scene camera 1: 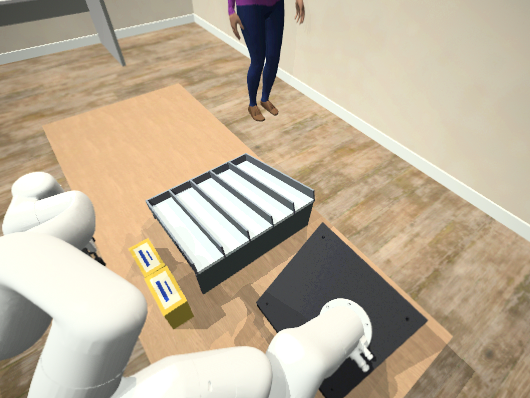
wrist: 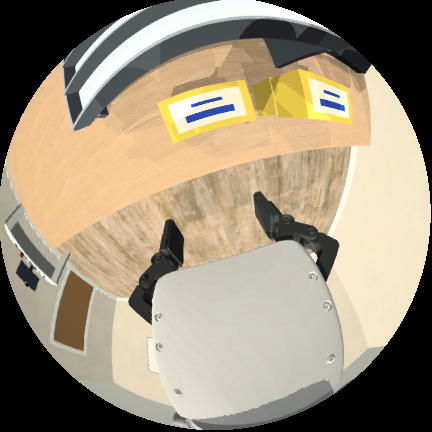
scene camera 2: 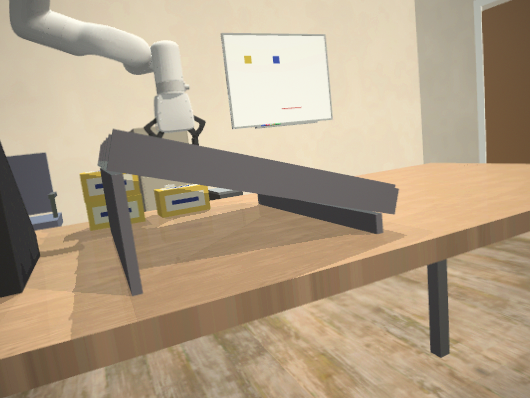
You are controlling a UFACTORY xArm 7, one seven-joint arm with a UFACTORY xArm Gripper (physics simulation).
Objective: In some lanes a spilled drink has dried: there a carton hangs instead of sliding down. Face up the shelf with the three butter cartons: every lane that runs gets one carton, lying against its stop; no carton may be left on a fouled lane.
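Frame: origin at the arm's base, x up, y left, z back, level; centimetres.
Where they show: gripper, fingertip midpoint: (scene camera 1: 95,255) (wrist: 215,215); arm's base, origin of the base link: (scene camera 1: 344,326).
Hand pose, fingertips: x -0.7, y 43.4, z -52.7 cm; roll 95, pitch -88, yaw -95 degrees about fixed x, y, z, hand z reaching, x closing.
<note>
Each offset is from my fingertips to the top centre of the thing. Level surfaces: height alone.
The shelf (scene camera 1: 260,250) (scene camera 2: 250,172) (wrist: 200,34) slopes down to the right in scene camera 2. Its several white lanes hold no cartons in scene camera 1; I cannot make out a dried spill. A single butter carton @[dx -8.0, dy -11.0, dz +2.9 cm] (scene camera 1: 146,256) (scene camera 2: 182,201) (wrist: 210,111) lies flat on the table beside the shelf. An upper carton @[dx -1.6, dy -11.9, dz +19.1 cm] (scene camera 1: 166,290) (scene camera 2: 112,185) (wrist: 327,100) rests on a lower carton (scene camera 2: 116,212) at the end of that row. My gripper (scene camera 2: 175,137) (wrist: 215,215) is open and empty, above and outward of the cartons, on their side away from the shelf. Its fingertips are partly hidden in scene camera 2.
The black base plate (scene camera 1: 310,280) (wrist: 295,52) lies beside the shelf's high end, with the arm's base on it. The wooden table @[dx -14.5 cm] (scene camera 1: 135,135) (scene camera 2: 200,280) (wrist: 55,185) extends past the low end. A person (scene camera 1: 260,50) stands on the floor beyond the table.
</note>
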